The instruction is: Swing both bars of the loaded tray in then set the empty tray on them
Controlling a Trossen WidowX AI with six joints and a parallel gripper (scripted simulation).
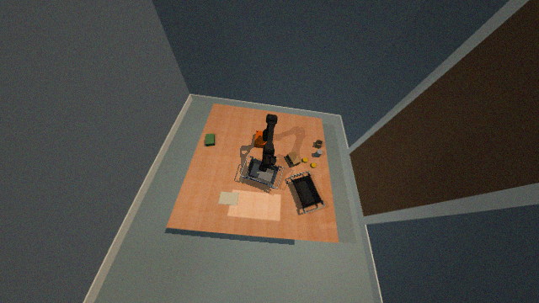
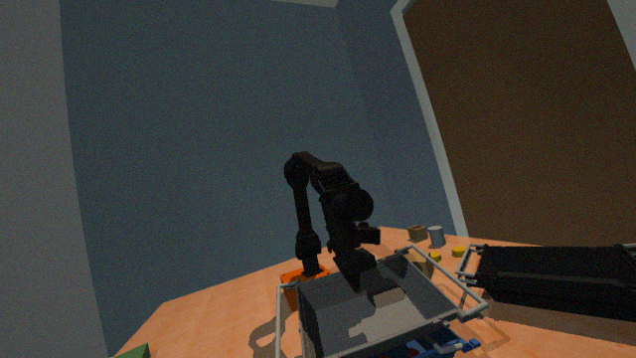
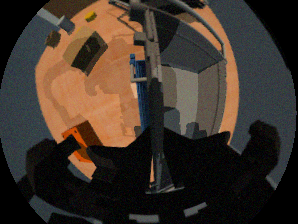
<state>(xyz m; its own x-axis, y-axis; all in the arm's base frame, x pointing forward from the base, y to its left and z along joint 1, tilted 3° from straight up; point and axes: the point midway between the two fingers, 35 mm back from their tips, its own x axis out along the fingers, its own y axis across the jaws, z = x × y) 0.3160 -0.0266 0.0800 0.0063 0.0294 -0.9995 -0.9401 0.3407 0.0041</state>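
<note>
The grey tray lies 70 mm ahead of my gripper tip, 30 mm to the right of it and 10 mm above it. From my gripper tip the other things lie so: green block 310 mm behind, 520 mm to the right, 90 mm below; pale pad 250 mm ahead, 290 mm to the right, 110 mm below; grey cylinder 170 mm behind, 550 mm to the left, 80 mm below.
</note>
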